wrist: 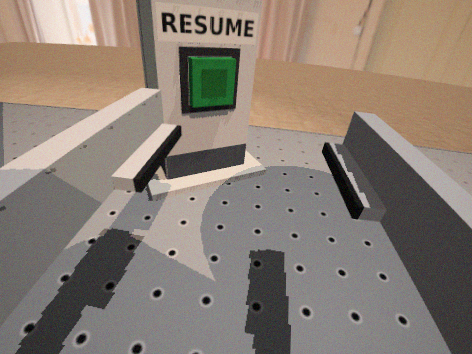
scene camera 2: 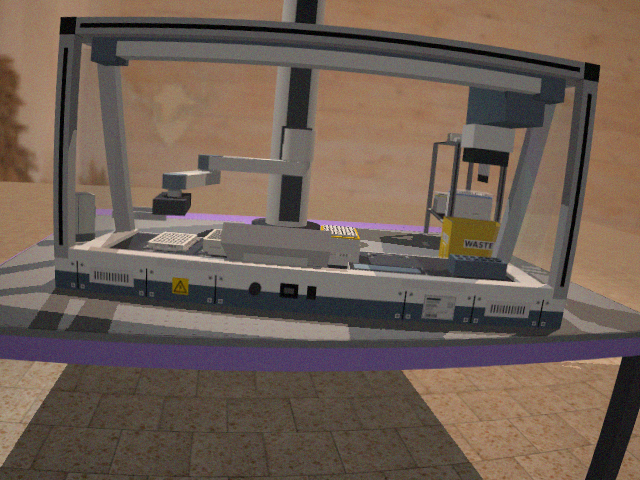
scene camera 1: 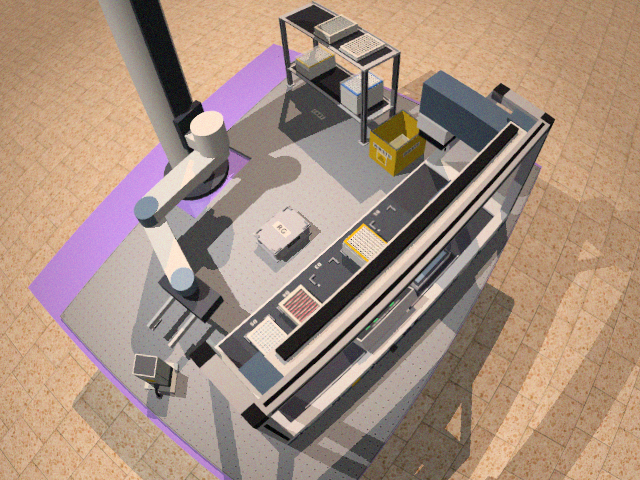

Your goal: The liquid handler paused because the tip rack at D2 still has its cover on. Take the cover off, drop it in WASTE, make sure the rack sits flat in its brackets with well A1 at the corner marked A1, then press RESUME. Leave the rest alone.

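Frame: origin at the arm's base, x ahead, y left, z up, level; centimetres.
Where they show: gripper, between the fingertips: (wrist: 254,121) (scene camera 1: 159,337).
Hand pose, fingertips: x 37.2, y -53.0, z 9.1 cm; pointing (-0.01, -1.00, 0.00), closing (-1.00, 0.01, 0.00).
Things, the pixels of their top centre, and the offset from my fingertips. "spot": a spot on its surface instead.
- yellow WASTE bin, centre of its top: (scene camera 2: 475,221) (scene camera 1: 399,129) dy +97.2, dx +19.3, dz +5.7 cm
- pale object, centre of its top: (scene camera 1: 399,149) dy +97.5, dx +19.9, dz -4.7 cm
- RESUME post, centre of its top: (scene camera 1: 144,365) (scene camera 2: 80,193) dy -8.9, dx +4.8, dz +5.2 cm
- liquid handler's frame, a spot on its surface: (scene camera 2: 330,31) spot: dy +46.0, dx +55.3, dz +41.4 cm
- black corner, a spot on its surface: (scene camera 1: 200,355) spot: dy +2.7, dx +31.3, dz +42.5 cm
- red-striped rack, centre of its top: (scene camera 2: 227,235) (scene camera 1: 305,309) dy +31.5, dx +28.9, dz +0.5 cm
- RG box, centre of its top: (scene camera 1: 281,228) dy +49.1, dx +6.9, dz -2.2 cm
- shelf unit, a spot on its surface: (scene camera 1: 364,103) spot: dy +94.7, dx +7.0, dz +12.9 cm
The tip rack at D2 (scene camera 1: 366,242) (scene camera 2: 339,231) has a yellow rim, and its grid of tips shows with no cover over it. It looks level; its A1 mark is too small to read. The yellow WASTE bin (scene camera 1: 385,155) (scene camera 2: 467,237) holds a pale object (scene camera 1: 398,141). The RESUME post (scene camera 1: 152,369) (wrist: 202,132) stands at the bench corner, its green button (wrist: 212,82) facing the wrist camera. My gripper (scene camera 1: 160,335) (wrist: 254,121) is shut to its narrow setting, empty, the pads still apart. It is short of the button, which shows beyond and above the pads.
The liquid handler's frame (scene camera 1: 398,237) (scene camera 2: 330,31) stands beside the arm, one black corner (scene camera 1: 200,355) close to my gripper. Its deck carries a red-striped rack (scene camera 1: 300,304) and a white plate (scene camera 1: 267,334) (scene camera 2: 173,241). An RG box (scene camera 1: 284,232) and a shelf unit (scene camera 1: 364,103) stand behind.
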